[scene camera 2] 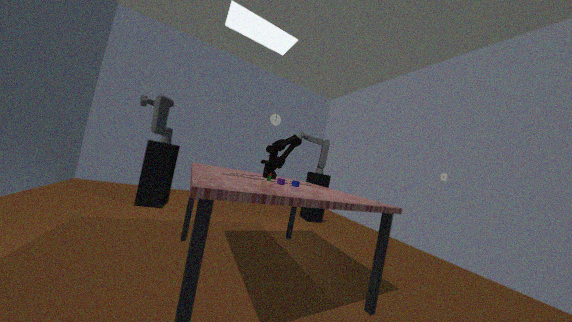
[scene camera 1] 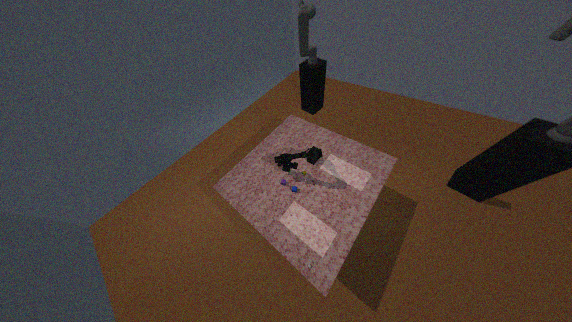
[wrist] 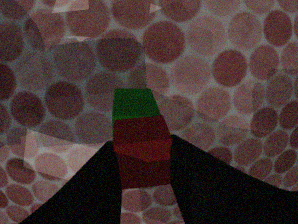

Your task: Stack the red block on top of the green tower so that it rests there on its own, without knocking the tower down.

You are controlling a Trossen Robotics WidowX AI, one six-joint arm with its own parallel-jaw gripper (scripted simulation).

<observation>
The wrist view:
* my gripper: 141, 148
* red block: 142, 144
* green block: 122, 108
</observation>
